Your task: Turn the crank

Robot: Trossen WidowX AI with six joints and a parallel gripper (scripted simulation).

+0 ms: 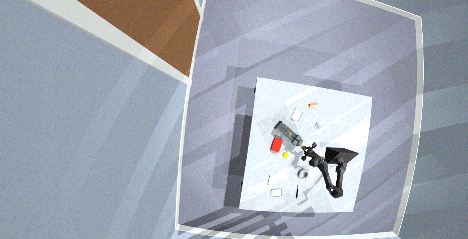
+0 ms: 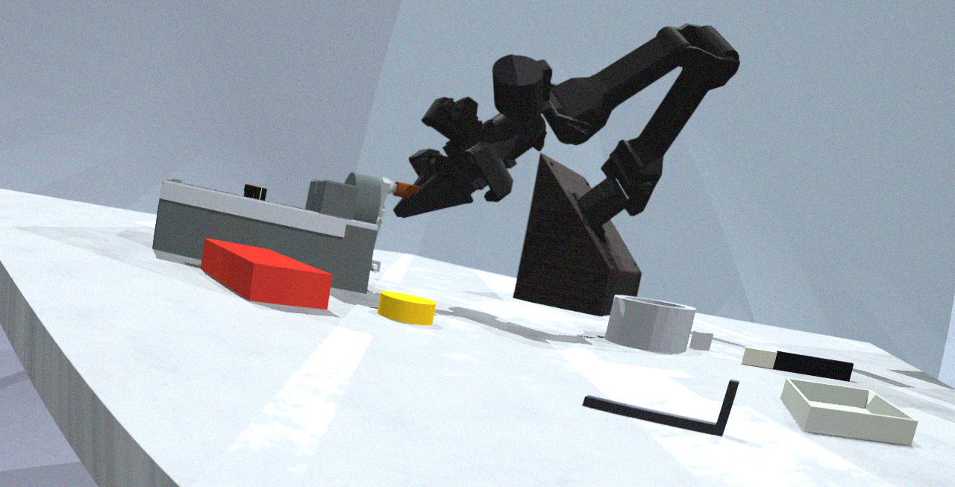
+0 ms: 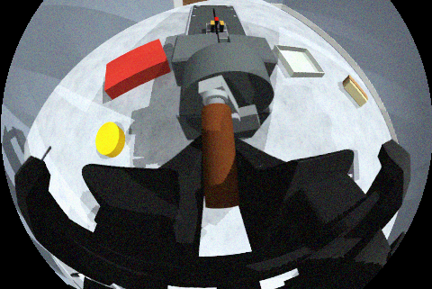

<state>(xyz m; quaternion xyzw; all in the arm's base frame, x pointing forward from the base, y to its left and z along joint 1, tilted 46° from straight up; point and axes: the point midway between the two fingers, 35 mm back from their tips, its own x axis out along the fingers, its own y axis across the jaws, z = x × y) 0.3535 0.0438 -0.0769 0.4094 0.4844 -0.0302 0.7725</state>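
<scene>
Right now my gripper tip is 30 mm below the brown handle, 10 mm to the right of it and 10 mm past it. Round my gripper tip: yellow disc 120 mm to the left, 100 mm ahead, 80 mm below; then red pointer 160 mm ahead, 90 mm to the right, 10 mm below; then black L-shaped bar 420 mm to the left, 190 mm ahead, 80 mm below.
</scene>
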